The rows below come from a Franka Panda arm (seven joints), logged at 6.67 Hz.
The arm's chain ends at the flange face. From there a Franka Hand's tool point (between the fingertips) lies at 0.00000 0.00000 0.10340 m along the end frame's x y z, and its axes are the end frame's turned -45 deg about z.
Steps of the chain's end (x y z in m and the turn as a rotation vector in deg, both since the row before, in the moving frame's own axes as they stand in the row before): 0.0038 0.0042 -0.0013 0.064 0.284 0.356; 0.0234 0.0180 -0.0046 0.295 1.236 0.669; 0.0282 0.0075 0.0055 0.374 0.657 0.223; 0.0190 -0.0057 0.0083 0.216 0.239 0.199; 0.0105 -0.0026 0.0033 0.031 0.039 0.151
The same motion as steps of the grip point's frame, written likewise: 0.0002 0.0059 -0.0013 -0.156 0.246 0.356; 0.0058 0.0305 -0.0046 -0.665 1.083 0.669; 0.0160 0.0256 0.0055 -0.200 0.729 0.223; 0.0180 0.0094 0.0083 -0.016 0.322 0.199; 0.0094 0.0056 0.0033 -0.006 0.049 0.151
